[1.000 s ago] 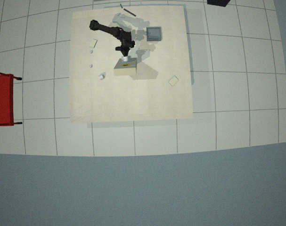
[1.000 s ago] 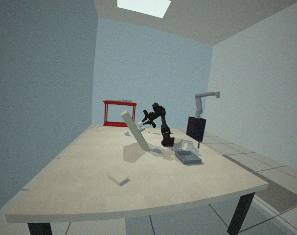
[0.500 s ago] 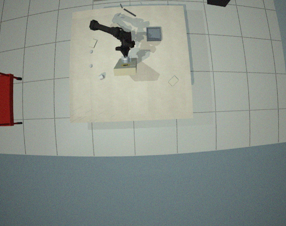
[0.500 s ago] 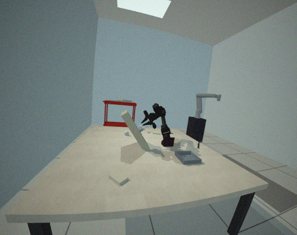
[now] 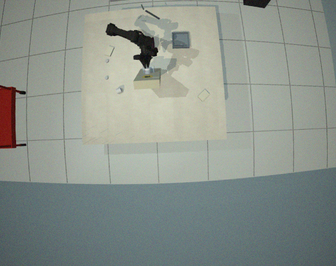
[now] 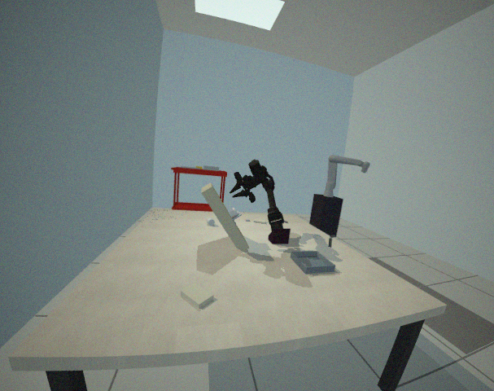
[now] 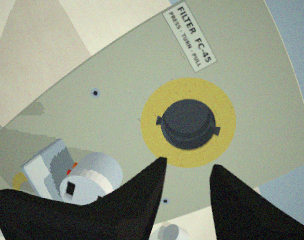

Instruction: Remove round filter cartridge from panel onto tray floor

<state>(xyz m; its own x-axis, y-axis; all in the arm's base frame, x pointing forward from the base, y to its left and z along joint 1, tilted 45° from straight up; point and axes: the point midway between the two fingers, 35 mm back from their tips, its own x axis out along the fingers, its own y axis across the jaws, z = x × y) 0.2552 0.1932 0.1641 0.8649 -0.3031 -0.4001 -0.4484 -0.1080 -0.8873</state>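
Now: gripper tip 10 cm above the filter cartridge, 2 cm past it and 1 cm to the left of it. Round my gripper tip: service panel 12 cm below, 2 cm ahead; then grey tray 39 cm behind, 26 cm below, 25 cm to the left.
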